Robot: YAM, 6 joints.
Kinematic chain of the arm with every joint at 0, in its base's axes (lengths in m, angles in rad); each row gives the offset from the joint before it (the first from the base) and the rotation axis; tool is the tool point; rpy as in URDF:
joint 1: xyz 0 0 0.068 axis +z
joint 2: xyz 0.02 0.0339 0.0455 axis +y
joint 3: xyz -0.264 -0.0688 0 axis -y
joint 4: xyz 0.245 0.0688 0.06 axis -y
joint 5: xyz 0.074 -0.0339 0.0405 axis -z
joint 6: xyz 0.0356 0 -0.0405 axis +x
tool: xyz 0 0 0 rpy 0 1.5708 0
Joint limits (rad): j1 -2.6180..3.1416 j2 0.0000..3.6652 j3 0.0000..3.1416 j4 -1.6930..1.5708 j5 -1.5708..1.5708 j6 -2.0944..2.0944
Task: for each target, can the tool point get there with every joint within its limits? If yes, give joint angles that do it. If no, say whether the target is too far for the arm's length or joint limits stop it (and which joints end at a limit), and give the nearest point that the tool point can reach.
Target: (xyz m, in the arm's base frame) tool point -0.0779 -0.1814 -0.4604
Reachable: no: joint limits stop it (at a limit: joint 2) | nearest point -0.0817 -0.1902 -0.3779 | short by 0.083 m
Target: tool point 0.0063 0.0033 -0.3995
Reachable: no: joint limits stop it (at a limit: joint 2) | nearest point 0.0486 0.0255 -0.3241 | short by 0.089 m
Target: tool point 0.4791 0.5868 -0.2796
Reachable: no: too far | nearest point 0.3619 0.4433 -0.1809 | short by 0.210 m
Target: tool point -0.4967 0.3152 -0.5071
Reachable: no: too far | nearest point -0.3843 0.2439 -0.3156 | short by 0.233 m
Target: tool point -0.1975 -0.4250 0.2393
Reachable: yes | joints -2.0474 2.1635 1.9176 -0.8379 -0.5800 -1.2564
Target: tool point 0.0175 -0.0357 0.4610
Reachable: yes | joints -1.7044 0.6380 1.4410 -1.0776 -0.6683 -1.7689
